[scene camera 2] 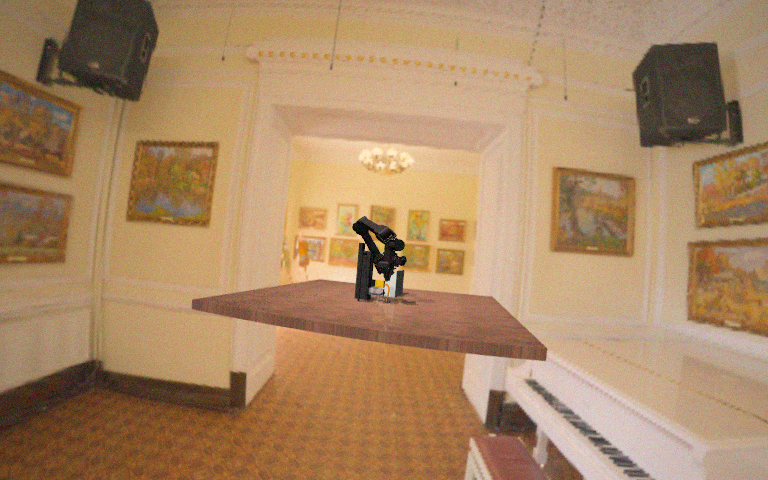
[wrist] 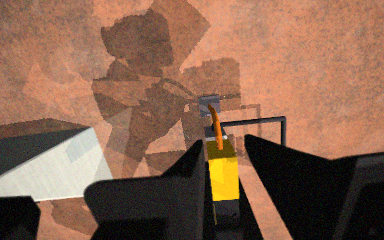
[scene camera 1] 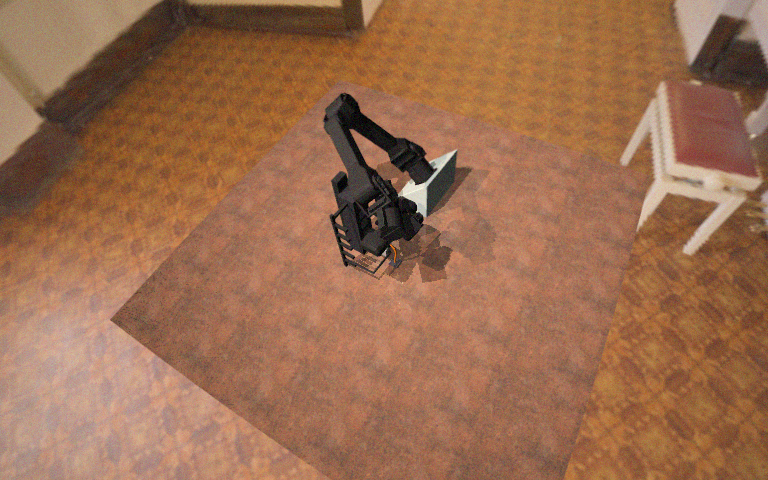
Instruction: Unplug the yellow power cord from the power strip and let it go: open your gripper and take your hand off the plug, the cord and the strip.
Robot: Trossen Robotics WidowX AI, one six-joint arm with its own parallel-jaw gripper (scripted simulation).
Observation:
In view: my gripper (scene camera 1: 391,242).
My gripper also shows in the wrist view (wrist: 223,142).

